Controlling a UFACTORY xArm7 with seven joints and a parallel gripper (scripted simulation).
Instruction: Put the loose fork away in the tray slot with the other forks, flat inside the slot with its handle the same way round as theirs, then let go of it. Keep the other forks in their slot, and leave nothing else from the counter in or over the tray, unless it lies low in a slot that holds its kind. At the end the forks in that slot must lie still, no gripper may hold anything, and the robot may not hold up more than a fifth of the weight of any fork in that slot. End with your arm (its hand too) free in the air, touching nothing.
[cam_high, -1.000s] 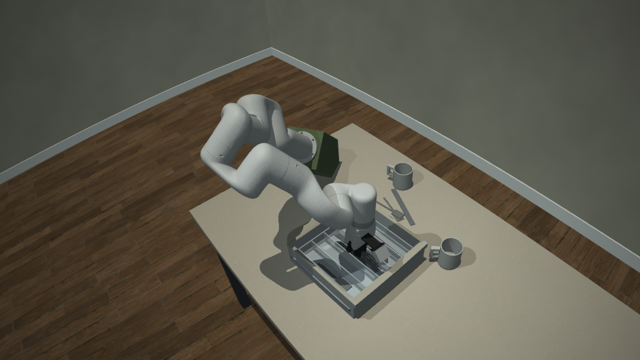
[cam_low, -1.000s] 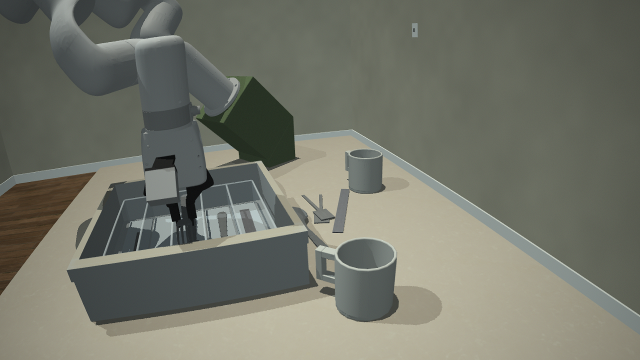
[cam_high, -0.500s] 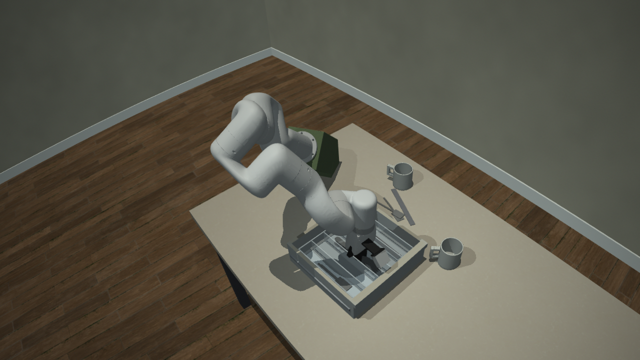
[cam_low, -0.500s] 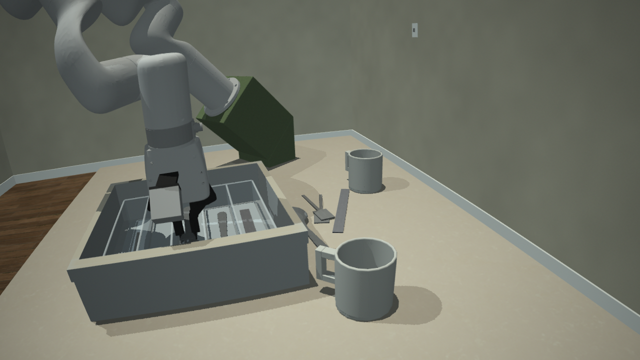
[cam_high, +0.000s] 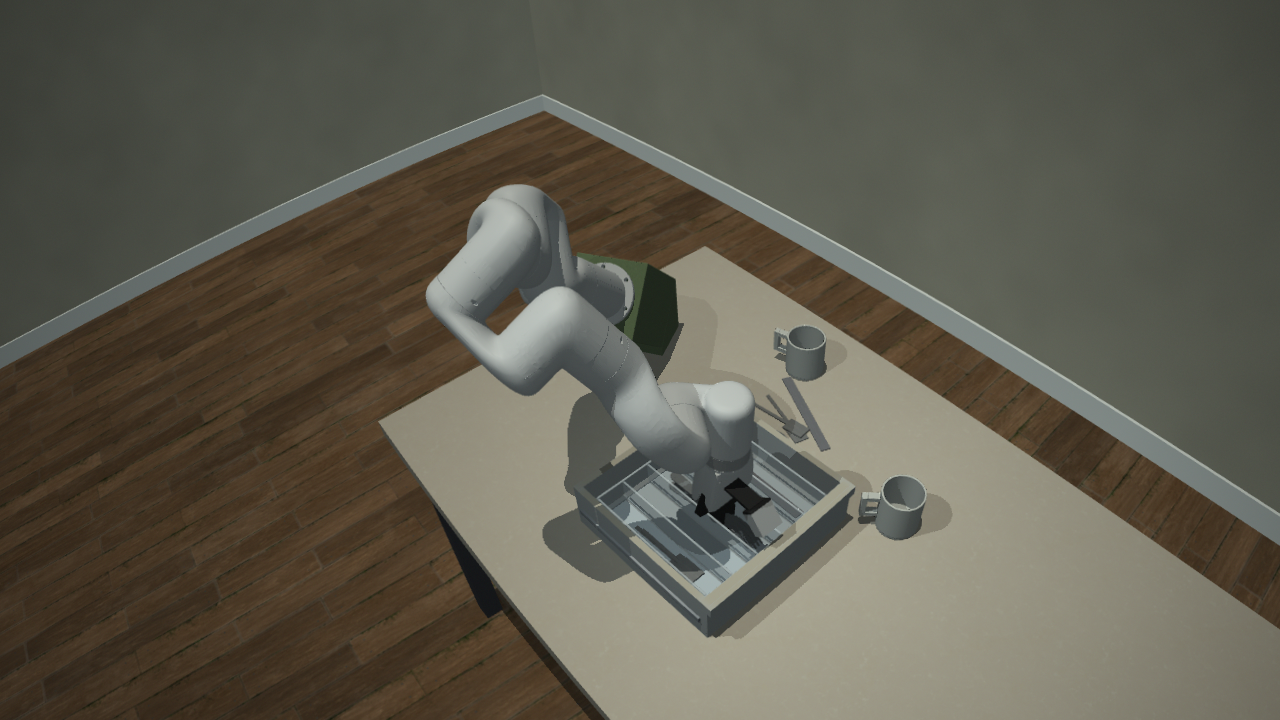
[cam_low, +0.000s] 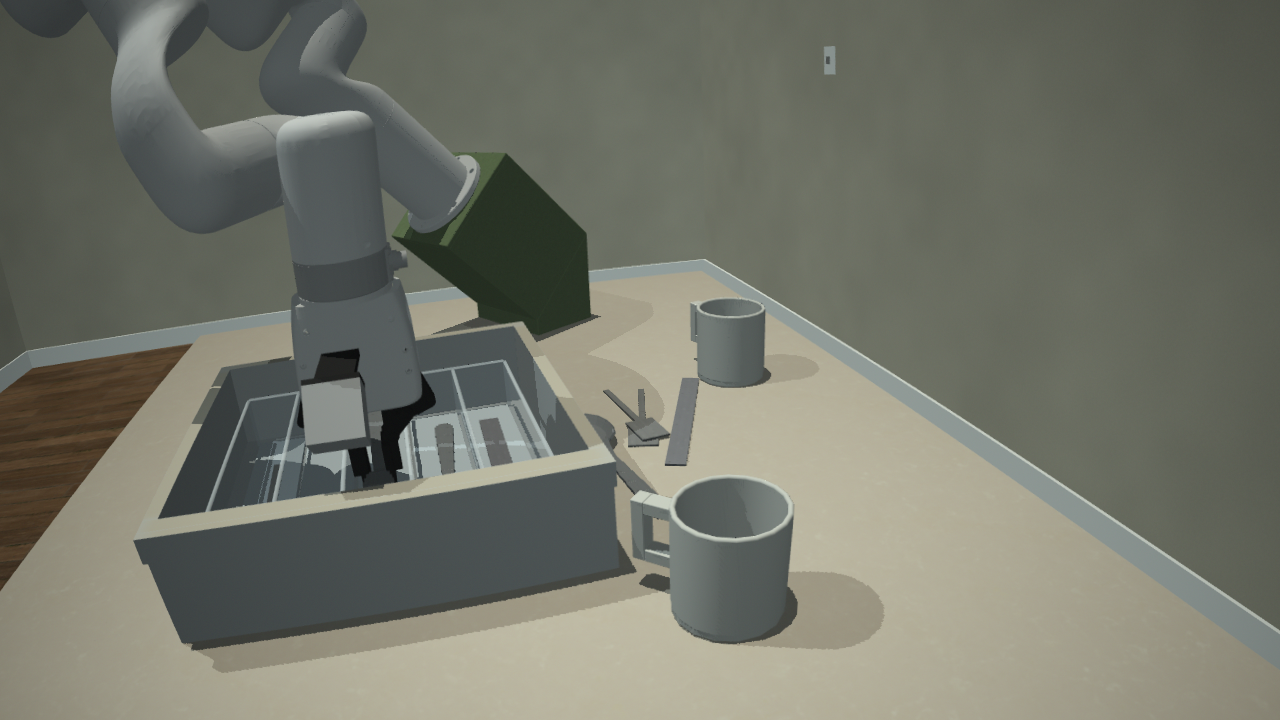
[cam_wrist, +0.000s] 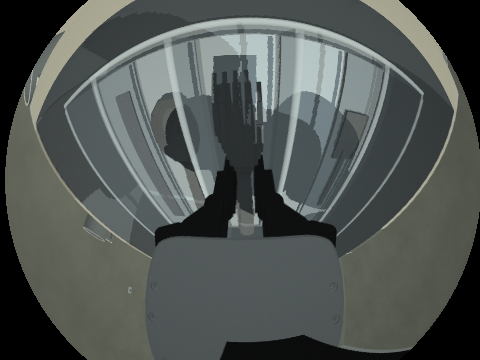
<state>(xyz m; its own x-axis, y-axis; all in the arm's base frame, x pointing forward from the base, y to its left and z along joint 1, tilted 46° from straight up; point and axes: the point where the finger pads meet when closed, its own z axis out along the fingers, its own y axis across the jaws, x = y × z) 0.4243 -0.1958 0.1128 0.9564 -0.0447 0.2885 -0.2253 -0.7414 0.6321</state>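
Right now my hand is 20 mm past the grey cutlery tray and 10 mm to the right of it.
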